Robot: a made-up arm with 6 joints.
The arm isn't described. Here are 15 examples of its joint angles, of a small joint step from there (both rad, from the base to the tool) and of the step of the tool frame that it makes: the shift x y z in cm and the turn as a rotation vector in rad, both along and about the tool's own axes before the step.
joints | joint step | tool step
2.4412 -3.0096 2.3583 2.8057 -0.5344 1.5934 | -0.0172 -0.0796 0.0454 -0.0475 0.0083 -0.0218 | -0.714 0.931 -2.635 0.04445 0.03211 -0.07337
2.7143 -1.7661 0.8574 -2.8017 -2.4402 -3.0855 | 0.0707 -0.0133 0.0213 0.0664 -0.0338 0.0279 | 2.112 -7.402 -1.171 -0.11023 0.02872 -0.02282
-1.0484 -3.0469 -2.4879 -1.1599 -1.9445 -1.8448 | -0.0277 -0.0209 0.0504 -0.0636 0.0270 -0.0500 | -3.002 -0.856 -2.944 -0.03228 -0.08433 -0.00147
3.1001 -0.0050 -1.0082 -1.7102 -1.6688 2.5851 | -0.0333 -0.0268 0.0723 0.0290 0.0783 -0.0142 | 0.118 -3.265 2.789 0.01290 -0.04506 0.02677
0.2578 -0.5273 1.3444 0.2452 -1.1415 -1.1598 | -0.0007 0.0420 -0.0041 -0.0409 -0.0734 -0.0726 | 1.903 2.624 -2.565 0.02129 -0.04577 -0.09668
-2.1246 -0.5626 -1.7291 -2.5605 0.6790 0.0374 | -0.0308 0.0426 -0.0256 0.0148 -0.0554 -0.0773 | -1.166 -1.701 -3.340 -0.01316 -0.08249 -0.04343
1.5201 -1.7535 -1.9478 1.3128 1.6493 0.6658 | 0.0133 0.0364 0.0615 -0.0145 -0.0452 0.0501 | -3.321 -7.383 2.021 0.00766 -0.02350 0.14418
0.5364 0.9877 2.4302 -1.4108 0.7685 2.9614 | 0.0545 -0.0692 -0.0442 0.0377 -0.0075 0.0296 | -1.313 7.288 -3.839 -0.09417 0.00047 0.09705
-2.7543 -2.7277 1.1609 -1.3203 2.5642 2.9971 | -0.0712 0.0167 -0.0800 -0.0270 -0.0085 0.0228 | -6.953 1.974 -5.038 0.01120 0.09489 0.06829
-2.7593 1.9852 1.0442 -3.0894 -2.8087 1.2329 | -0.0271 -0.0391 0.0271 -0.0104 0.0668 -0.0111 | 0.686 2.384 0.961 0.07714 0.01870 -0.02557
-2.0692 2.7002 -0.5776 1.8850 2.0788 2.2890 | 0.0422 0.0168 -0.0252 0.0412 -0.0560 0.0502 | 0.067 1.897 3.687 -0.00138 0.02688 0.04478
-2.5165 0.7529 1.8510 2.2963 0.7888 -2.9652 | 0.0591 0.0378 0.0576 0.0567 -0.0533 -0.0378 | 4.805 8.796 -0.546 -0.04481 0.10659 0.02666
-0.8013 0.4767 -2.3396 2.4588 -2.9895 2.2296 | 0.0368 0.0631 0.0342 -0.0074 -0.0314 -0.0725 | -4.420 -2.540 3.522 -0.08409 0.10460 -0.06090
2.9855 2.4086 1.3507 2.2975 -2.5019 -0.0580 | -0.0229 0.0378 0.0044 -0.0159 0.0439 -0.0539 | 3.400 -2.982 -0.027 -0.03276 0.02370 -0.08089
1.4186 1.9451 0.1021 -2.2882 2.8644 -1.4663 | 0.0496 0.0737 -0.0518 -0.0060 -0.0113 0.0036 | 0.404 7.753 -2.351 0.05795 -0.01001 0.03514
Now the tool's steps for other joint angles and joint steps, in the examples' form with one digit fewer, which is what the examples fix.
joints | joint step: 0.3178 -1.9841 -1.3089 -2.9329 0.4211 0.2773 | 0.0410 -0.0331 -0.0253 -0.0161 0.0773 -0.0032
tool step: 5.30 -1.86 3.63 0.0766 0.1166 -0.0454
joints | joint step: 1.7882 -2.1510 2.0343 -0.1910 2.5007 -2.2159 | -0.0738 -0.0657 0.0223 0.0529 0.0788 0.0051
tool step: -5.42 1.25 0.94 -0.0358 -0.0095 0.0201
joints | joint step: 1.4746 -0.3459 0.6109 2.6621 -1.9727 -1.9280 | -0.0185 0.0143 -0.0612 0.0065 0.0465 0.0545
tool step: -1.48 -0.78 -2.99 -0.0811 -0.0291 0.0823
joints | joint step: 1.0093 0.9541 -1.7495 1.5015 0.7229 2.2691 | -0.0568 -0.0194 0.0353 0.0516 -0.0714 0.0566
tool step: -1.31 0.97 1.48 -0.0252 0.0176 0.0745
